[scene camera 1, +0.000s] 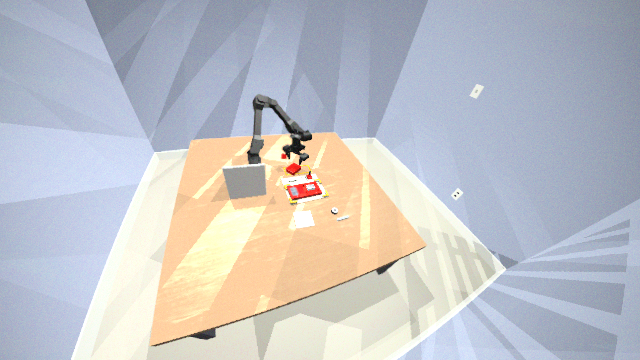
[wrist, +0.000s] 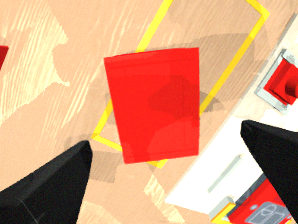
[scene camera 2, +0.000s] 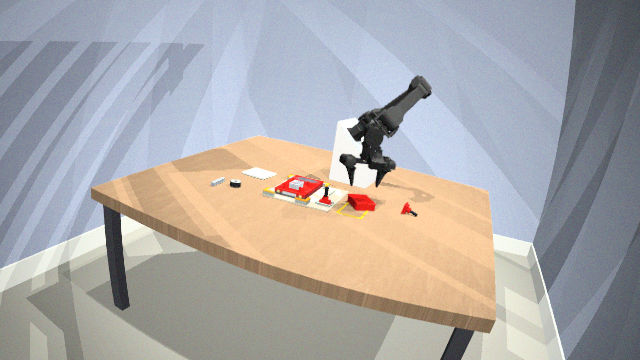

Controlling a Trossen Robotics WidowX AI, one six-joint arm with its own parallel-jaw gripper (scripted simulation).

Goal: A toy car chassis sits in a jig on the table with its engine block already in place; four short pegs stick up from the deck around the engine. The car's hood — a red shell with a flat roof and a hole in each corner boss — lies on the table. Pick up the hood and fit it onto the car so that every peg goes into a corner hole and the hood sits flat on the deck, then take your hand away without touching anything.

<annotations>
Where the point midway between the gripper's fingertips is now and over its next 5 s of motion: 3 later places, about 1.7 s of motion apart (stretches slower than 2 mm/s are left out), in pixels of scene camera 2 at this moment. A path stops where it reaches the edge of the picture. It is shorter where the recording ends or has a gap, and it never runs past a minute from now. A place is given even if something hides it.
My gripper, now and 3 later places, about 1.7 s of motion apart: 364,186; 362,198; 362,193; 325,169
</annotations>
